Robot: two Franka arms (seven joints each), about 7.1 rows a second.
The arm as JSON. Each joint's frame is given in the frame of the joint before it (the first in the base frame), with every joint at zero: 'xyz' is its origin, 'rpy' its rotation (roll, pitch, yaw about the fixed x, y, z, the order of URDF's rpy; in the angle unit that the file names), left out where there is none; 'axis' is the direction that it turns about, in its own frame. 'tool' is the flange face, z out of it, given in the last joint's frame.
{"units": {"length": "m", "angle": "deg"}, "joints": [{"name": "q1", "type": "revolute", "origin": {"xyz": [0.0, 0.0, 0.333]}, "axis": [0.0, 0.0, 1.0]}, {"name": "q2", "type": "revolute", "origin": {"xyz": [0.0, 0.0, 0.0]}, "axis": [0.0, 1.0, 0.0]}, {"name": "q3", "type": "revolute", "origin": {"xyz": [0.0, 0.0, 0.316]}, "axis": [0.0, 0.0, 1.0]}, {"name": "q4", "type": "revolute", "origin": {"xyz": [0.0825, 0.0, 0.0]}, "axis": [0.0, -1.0, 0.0]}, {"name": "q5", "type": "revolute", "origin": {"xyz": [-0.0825, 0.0, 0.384]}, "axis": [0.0, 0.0, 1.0]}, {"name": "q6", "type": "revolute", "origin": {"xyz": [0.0, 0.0, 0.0]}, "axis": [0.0, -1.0, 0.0]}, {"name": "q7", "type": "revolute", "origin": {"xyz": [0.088, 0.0, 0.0]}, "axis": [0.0, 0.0, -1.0]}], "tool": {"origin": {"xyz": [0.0, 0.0, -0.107], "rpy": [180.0, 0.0, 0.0]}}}
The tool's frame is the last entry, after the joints.
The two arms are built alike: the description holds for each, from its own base.
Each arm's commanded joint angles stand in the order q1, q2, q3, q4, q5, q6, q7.
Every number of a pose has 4 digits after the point.
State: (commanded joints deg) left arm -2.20 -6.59 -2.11 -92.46 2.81 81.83 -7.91; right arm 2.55 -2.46 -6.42 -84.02 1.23 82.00 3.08
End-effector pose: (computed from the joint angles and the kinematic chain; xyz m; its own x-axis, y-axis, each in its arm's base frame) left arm 0.5019 -0.0332 0.6535 0.9956 0.0702 -0.0624 0.0664 -0.9958 -0.0623; right arm 0.5244 -0.0346 0.6838 0.9930 -0.1180 0.0060 -0.1178 -0.9927 -0.0264
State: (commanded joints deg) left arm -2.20 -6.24 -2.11 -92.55 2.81 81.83 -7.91; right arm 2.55 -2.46 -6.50 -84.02 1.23 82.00 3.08
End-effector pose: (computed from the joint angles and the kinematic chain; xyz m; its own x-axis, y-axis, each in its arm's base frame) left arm 0.5039 -0.0333 0.6497 0.9951 0.0703 -0.0700 0.0659 -0.9958 -0.0631; right arm 0.5243 -0.0353 0.6838 0.9928 -0.1193 0.0060 -0.1191 -0.9925 -0.0265
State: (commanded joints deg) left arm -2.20 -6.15 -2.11 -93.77 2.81 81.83 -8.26; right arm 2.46 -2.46 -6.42 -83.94 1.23 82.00 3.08
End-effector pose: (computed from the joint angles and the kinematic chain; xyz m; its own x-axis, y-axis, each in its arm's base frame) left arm 0.5041 -0.0333 0.6392 0.9928 0.0766 -0.0921 0.0706 -0.9953 -0.0668; right arm 0.5243 -0.0354 0.6844 0.9928 -0.1195 0.0074 -0.1193 -0.9925 -0.0265
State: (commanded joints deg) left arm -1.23 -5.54 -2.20 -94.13 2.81 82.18 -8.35; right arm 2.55 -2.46 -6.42 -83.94 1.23 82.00 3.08
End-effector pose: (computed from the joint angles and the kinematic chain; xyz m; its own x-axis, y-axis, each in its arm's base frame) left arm 0.5084 -0.0257 0.6314 0.9903 0.0931 -0.1027 0.0864 -0.9939 -0.0683; right arm 0.5243 -0.0346 0.6844 0.9930 -0.1180 0.0074 -0.1177 -0.9927 -0.0265
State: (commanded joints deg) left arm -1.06 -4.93 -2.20 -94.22 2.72 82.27 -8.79; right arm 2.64 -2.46 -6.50 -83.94 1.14 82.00 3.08
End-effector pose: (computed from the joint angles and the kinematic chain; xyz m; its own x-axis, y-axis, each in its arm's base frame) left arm 0.5117 -0.0244 0.6253 0.9882 0.1034 -0.1129 0.0961 -0.9930 -0.0688; right arm 0.5243 -0.0347 0.6844 0.9930 -0.1180 0.0075 -0.1178 -0.9927 -0.0250
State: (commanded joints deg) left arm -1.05 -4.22 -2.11 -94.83 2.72 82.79 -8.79; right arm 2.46 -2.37 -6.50 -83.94 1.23 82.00 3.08
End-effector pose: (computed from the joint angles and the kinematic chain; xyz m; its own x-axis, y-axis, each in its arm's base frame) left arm 0.5160 -0.0236 0.6148 0.9864 0.1048 -0.1267 0.0964 -0.9929 -0.0703; right arm 0.5248 -0.0361 0.6836 0.9926 -0.1209 0.0059 -0.1207 -0.9923 -0.0263
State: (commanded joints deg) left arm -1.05 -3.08 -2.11 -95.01 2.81 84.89 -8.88; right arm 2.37 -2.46 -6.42 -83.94 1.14 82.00 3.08
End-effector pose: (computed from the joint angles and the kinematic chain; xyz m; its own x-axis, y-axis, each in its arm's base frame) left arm 0.5257 -0.0239 0.6056 0.9881 0.1045 -0.1131 0.0970 -0.9929 -0.0693; right arm 0.5242 -0.0364 0.6844 0.9926 -0.1213 0.0075 -0.1211 -0.9923 -0.0249
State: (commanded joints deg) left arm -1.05 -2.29 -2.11 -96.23 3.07 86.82 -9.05; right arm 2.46 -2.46 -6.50 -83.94 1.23 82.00 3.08
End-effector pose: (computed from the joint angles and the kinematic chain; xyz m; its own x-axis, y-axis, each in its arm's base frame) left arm 0.5321 -0.0238 0.5910 0.9879 0.1059 -0.1137 0.0979 -0.9925 -0.0737; right arm 0.5242 -0.0361 0.6844 0.9926 -0.1209 0.0074 -0.1207 -0.9923 -0.0265
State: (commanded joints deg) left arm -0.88 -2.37 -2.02 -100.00 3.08 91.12 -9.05; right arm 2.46 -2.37 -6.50 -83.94 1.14 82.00 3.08
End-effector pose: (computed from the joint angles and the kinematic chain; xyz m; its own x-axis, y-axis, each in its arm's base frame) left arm 0.5358 -0.0218 0.5668 0.9889 0.1063 -0.1034 0.0992 -0.9925 -0.0719; right arm 0.5248 -0.0363 0.6836 0.9926 -0.1211 0.0060 -0.1209 -0.9924 -0.0247
